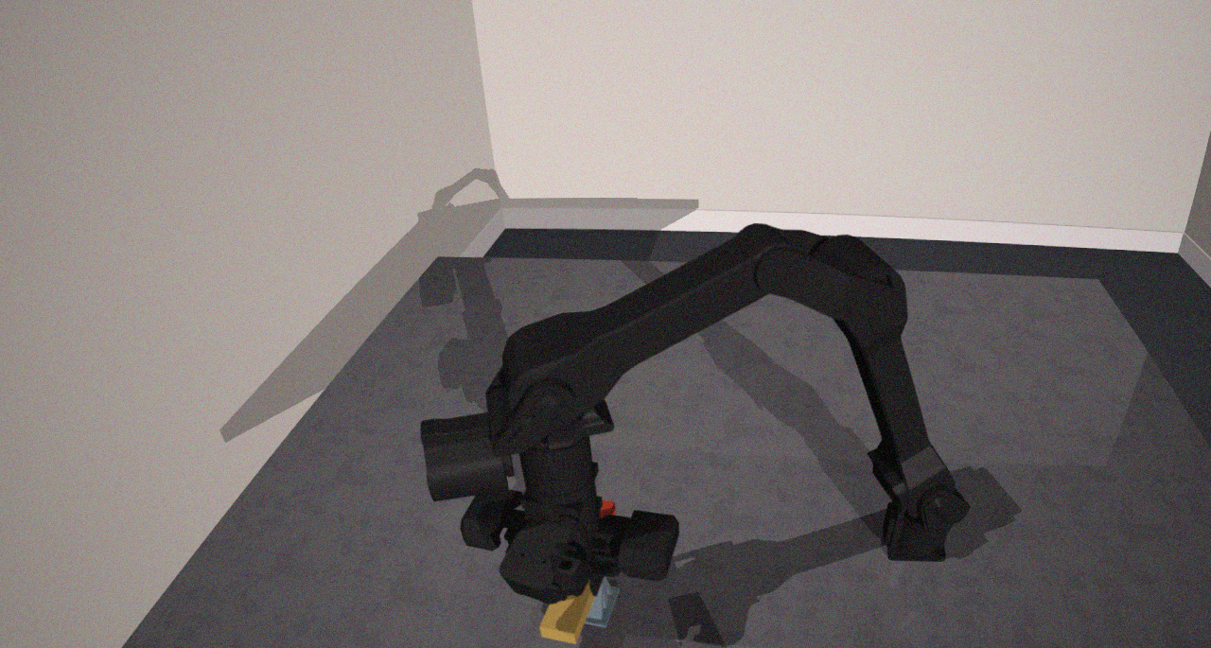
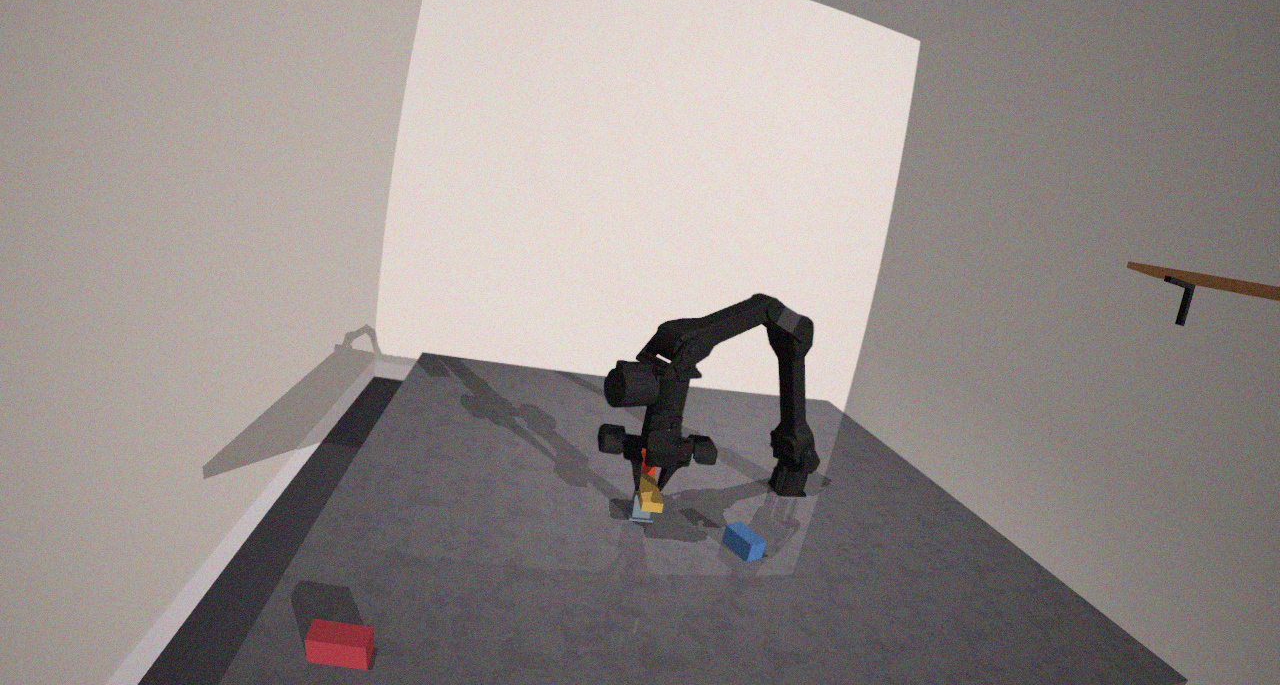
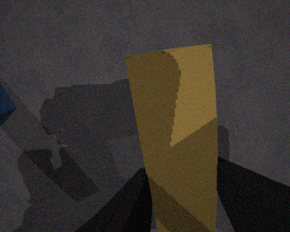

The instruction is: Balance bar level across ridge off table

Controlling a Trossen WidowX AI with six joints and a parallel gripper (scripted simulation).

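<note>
The bar is 40 mm to the right of my gripper tip and 10 mm above it. Round my gripper tip: red block: 400 mm ahead, 350 mm to the left, 50 mm below; then blue block: 160 mm behind, 70 mm to the left, 50 mm below.
</note>
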